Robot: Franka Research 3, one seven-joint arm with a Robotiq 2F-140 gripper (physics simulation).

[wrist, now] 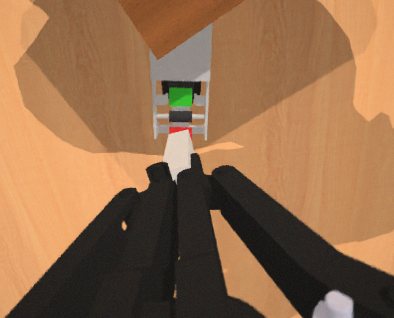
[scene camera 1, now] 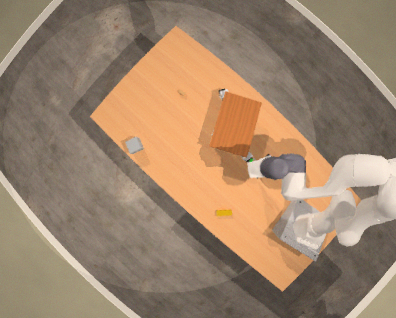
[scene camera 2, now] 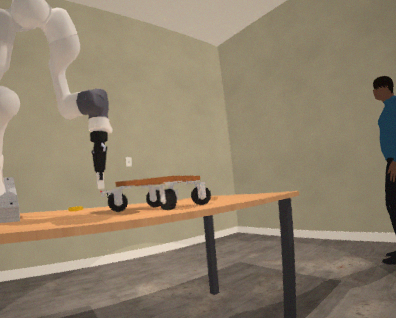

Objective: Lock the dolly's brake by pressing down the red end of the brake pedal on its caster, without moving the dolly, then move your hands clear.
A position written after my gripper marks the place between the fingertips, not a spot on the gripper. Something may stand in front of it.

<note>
I see my gripper (wrist: 182,147) and a dolly (scene camera 1: 238,115).
The dolly is seen too in scene camera 2 (scene camera 2: 157,196).
</note>
